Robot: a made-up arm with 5 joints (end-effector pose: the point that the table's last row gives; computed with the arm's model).
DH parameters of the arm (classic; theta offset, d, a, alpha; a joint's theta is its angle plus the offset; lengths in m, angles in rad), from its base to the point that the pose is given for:
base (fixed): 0 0.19 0 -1.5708
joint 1: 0 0.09 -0.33 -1.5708
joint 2: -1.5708 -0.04 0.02 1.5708
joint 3: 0 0.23 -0.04 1.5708
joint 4: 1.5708 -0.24 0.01 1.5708
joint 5: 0 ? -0.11 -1.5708
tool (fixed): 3.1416 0.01 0 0
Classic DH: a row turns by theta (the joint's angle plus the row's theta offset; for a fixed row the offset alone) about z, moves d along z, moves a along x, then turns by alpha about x.
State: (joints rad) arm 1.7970 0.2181 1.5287 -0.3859 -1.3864
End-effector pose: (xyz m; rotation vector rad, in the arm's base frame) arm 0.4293 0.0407 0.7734 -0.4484 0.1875 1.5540
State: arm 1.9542 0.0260 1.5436 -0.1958 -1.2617
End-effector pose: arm 0.5047 -0.0226 0.6270 -0.1195 0.4161 1.5595
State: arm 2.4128 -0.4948 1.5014 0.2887 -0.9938
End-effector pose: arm 0.4639 -0.0917 0.2313 0.8642 0.9128 1.4994
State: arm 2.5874 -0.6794 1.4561 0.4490 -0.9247
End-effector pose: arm 0.3878 -0.0820 0.1383 1.2534 1.0106 1.4047
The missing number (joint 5, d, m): -0.23
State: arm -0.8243 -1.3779 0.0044 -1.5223 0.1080
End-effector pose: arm -0.0473 -0.3818 -0.1574 0.0658 -0.7194 -0.1321
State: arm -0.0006 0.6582 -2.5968 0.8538 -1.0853
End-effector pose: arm -0.2148 0.2968 0.2616 -1.8016 2.0666 0.9957
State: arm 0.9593 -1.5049 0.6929 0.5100 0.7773
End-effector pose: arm -0.0555 0.0162 0.1502 -0.5565 0.6896 2.0268
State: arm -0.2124 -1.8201 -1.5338 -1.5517 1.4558
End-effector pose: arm -0.5519 -0.4458 0.0405 -0.3532 2.7599 0.0161
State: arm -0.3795 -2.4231 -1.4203 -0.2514 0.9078
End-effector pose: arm -0.2253 -0.2794 -0.2056 -0.7985 1.9957 1.7764
